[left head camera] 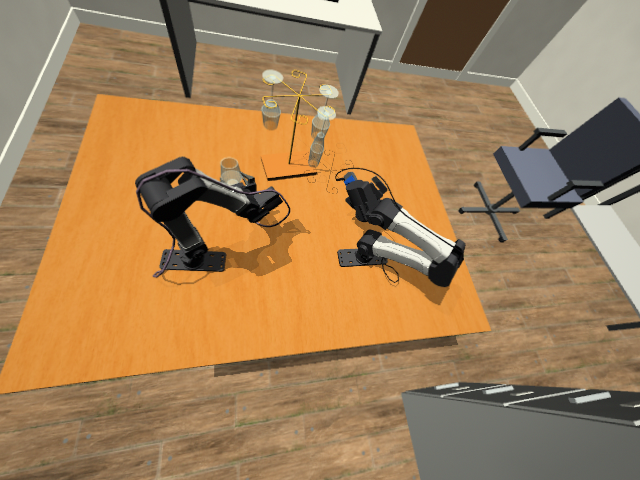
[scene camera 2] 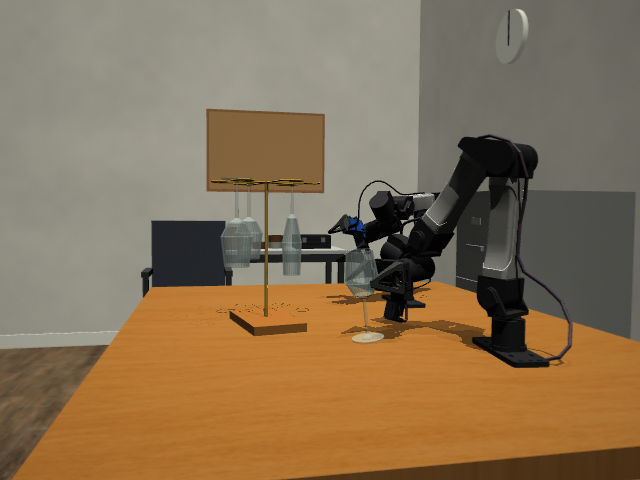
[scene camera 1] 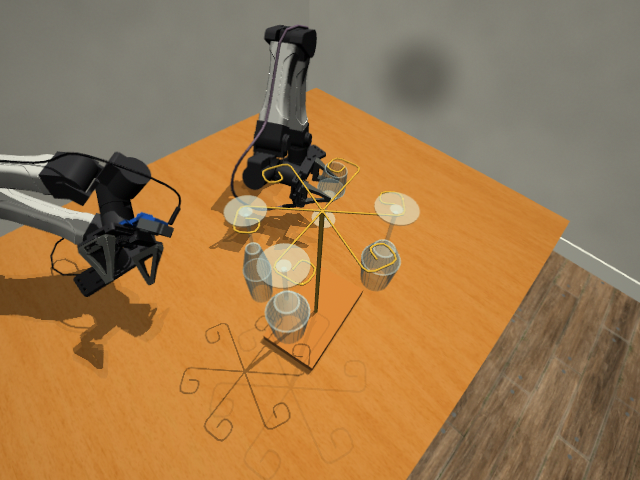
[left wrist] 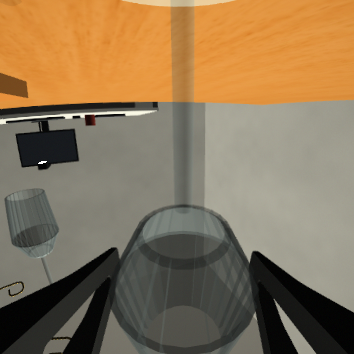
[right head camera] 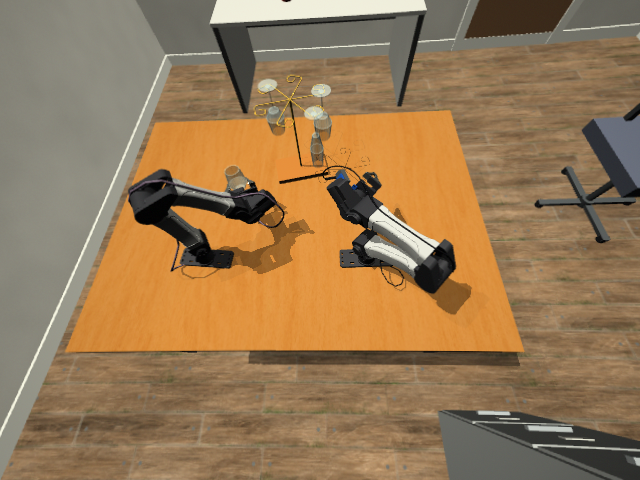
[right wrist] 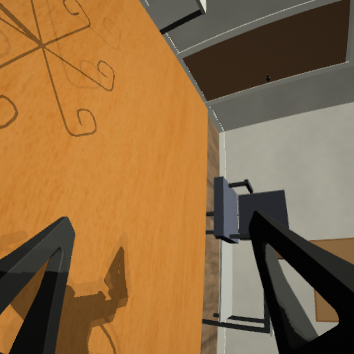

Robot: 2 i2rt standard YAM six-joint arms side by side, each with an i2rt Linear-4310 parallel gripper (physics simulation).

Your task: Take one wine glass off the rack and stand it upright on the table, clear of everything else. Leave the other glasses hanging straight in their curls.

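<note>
A clear wine glass (left head camera: 230,170) (right head camera: 235,178) (scene camera 2: 360,273) (left wrist: 184,290) is bowl up, its stem leaning very slightly. Its foot is at or just above the table, apart from the rack base; contact is unclear. My left gripper (scene camera 2: 368,279) (left wrist: 183,258) is shut on its bowl, one finger on each side. The gold rack (left head camera: 293,134) (right head camera: 296,134) (scene camera 1: 318,258) (scene camera 2: 266,248) holds three glasses hanging bowl down: a narrow one (scene camera 1: 256,273) (scene camera 2: 291,250) and two wider ones, one (scene camera 1: 379,268) right and another (scene camera 1: 287,320) at front in scene camera 1. My right gripper (scene camera 1: 130,281) (right wrist: 162,222) is open and empty.
The rack's wooden base (scene camera 1: 336,310) (scene camera 2: 279,324) stands on the orange table (left head camera: 170,320) (scene camera 2: 310,403). The rack's curled arms spread above it. A white desk (right head camera: 320,12) and an office chair (left head camera: 537,170) stand beyond the table.
</note>
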